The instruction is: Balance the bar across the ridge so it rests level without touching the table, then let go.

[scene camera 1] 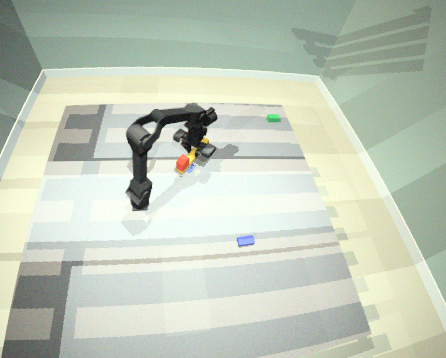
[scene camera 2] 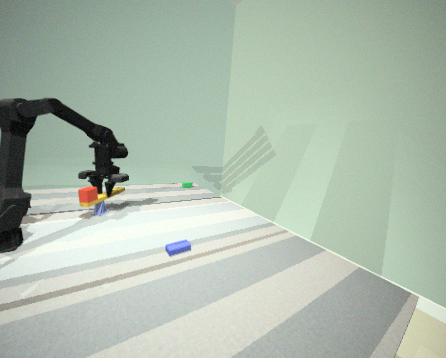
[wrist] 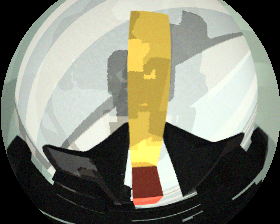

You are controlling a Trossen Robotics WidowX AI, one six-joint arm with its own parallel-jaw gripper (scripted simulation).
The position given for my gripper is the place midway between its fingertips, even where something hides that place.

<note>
In view: my gripper (scene camera 2: 104, 196) and a yellow bar (wrist: 148, 77).
My gripper also shows in the wrist view (wrist: 145, 126).
</note>
